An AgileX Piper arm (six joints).
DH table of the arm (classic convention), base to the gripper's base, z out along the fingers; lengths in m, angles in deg. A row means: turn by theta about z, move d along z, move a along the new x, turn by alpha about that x. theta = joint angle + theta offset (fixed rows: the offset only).
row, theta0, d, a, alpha
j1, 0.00, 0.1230, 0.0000, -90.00
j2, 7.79, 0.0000, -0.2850, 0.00
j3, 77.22, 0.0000, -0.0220, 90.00
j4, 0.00, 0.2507, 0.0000, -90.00
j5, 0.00, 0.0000, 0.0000, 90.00
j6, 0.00, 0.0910, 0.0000, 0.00
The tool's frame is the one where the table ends.
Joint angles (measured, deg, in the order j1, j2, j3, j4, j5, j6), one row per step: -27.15 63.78 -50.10 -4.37 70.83 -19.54; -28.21 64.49 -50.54 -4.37 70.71 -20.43; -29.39 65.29 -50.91 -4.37 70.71 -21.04; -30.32 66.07 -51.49 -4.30 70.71 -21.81; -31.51 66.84 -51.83 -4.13 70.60 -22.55; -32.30 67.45 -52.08 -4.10 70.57 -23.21; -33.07 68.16 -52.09 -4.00 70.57 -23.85; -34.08 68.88 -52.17 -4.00 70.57 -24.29; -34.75 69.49 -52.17 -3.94 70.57 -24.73; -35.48 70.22 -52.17 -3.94 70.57 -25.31
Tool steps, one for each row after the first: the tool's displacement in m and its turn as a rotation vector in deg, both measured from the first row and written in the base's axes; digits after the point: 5 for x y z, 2 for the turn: 0.00105 -0.00429 -0.00013 -0.04 0.26 -0.18; 0.00175 -0.00895 -0.00095 0.09 0.73 -0.76; 0.00311 -0.01308 -0.00078 0.17 0.98 -0.94; 0.00371 -0.01770 -0.00173 0.40 1.28 -1.42; 0.00420 -0.02106 -0.00260 0.53 1.64 -1.57; 0.00450 -0.02416 -0.00496 0.92 2.27 -1.72; 0.00431 -0.02817 -0.00705 1.24 2.86 -2.30; 0.00438 -0.03091 -0.00916 1.60 3.39 -2.54; 0.00447 -0.03407 -0.01170 1.98 4.06 -2.69
